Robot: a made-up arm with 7 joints.
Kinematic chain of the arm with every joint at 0, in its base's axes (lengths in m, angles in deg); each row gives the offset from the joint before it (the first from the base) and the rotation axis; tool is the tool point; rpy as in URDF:
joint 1: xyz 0 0 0.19 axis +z
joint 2: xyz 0 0 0 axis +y
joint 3: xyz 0 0 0.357 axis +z
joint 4: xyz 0.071 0 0 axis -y
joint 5: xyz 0.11 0 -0.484 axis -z
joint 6: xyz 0 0 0 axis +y
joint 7: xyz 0.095 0 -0.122 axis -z
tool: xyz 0 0 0 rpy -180 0 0
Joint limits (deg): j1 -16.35..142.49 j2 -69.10..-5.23 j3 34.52..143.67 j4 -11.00..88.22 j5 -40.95..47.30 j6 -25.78..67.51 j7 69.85..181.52
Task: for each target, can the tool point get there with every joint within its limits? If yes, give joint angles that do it. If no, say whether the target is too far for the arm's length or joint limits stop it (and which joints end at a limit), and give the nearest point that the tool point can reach.
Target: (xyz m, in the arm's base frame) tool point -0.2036 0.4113 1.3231
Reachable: no: too far | nearest point -0.1596 0.3223 0.9832 | short by 0.354 m
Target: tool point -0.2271 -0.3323 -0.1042
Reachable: yes | joints 120.11 -32.75 128.89 25.93 -17.91 26.40 169.35
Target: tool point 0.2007 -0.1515 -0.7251
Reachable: no: joint limits stop it (at a limit: joint 1, joint 2, joint 3, joint 5) | nearest point 0.0045 -0.3416 -0.2791 | short by 0.523 m
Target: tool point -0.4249 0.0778 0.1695
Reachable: yes | joints 125.18 -32.51 44.30 10.44 -21.99 -9.41 99.01
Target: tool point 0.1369 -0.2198 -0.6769
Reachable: no: joint limits stop it (at a limit: joint 1, joint 2, joint 3, joint 5) | nearest point 0.0030 -0.3560 -0.2853 | short by 0.436 m
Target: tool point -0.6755 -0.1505 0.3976
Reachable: yes | joints 101.34 -13.25 86.39 69.26 18.25 50.32 142.12
